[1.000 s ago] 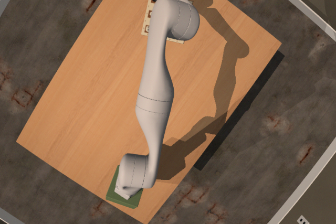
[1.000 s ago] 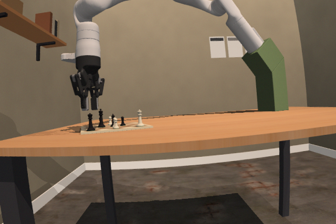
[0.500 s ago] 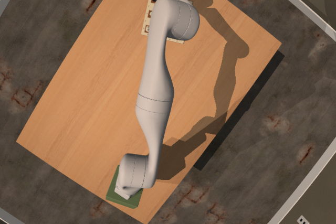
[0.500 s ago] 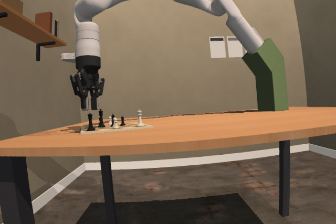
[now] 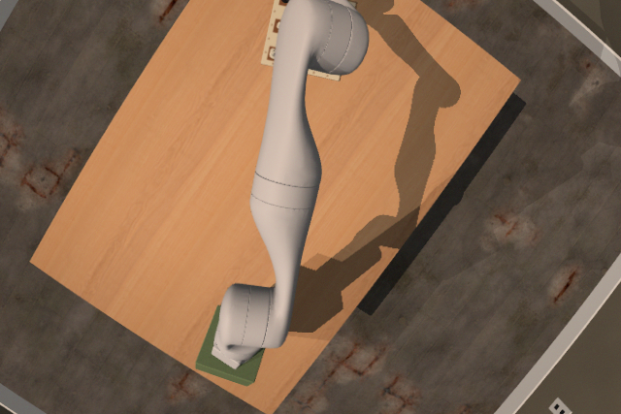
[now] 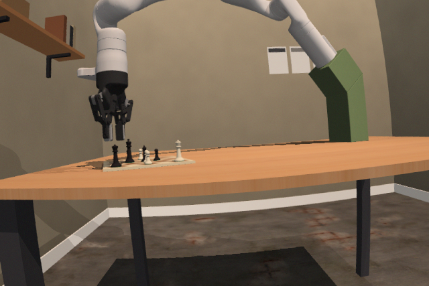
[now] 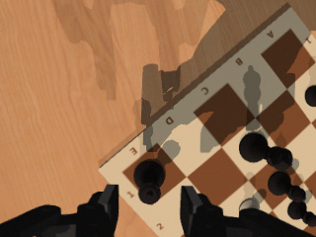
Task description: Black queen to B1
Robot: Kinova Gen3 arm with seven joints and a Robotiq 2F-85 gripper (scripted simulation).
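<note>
The black queen is 5 cm below my hand. From my hand the other things lie so: tall white piece (14 cm behind, 7 cm to the right, 5 cm below); chessboard (4 cm behind, 11 cm to the right, 8 cm below); black bishop (4 cm behind, 11 cm to the right, 6 cm below).
</note>
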